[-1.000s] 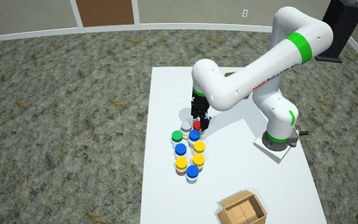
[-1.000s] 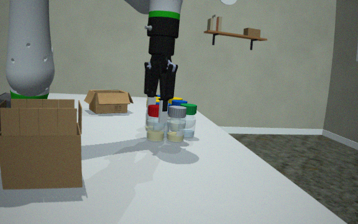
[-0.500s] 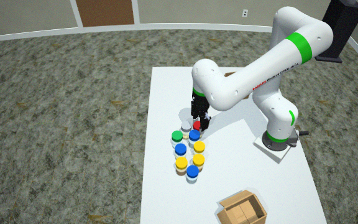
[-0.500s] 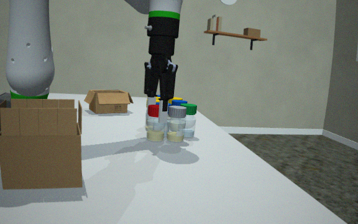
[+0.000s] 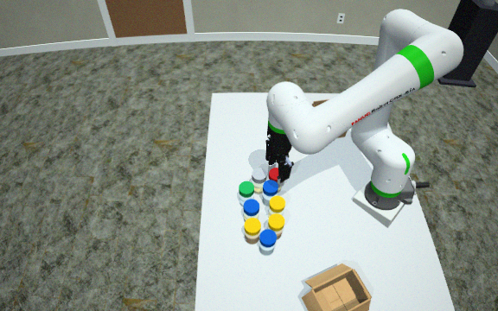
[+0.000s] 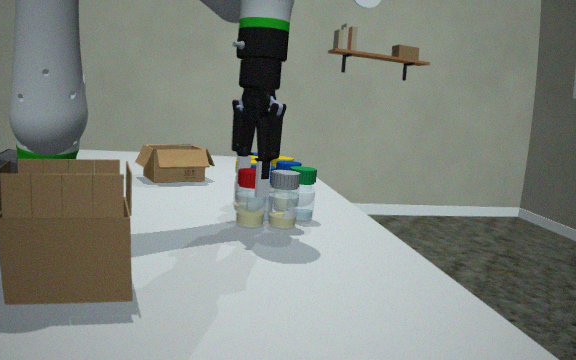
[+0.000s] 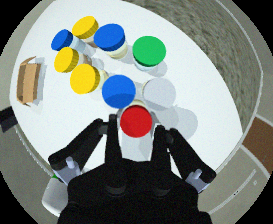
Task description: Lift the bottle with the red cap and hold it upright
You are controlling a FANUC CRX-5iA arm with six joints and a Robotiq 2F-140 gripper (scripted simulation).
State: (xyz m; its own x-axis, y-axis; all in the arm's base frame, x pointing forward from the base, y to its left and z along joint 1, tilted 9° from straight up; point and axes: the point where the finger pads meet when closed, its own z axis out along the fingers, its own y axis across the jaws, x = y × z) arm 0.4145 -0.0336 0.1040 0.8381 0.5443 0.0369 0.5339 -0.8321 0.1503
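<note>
The red-capped bottle is 4 cm below my hand. The rest, counted from my hand: yellow-capped bottle 12 cm to the left, 4 cm below; then grey-capped bottle 6 cm ahead, 4 cm below; then green-capped bottle 11 cm ahead, 6 cm to the left, 4 cm below.
</note>
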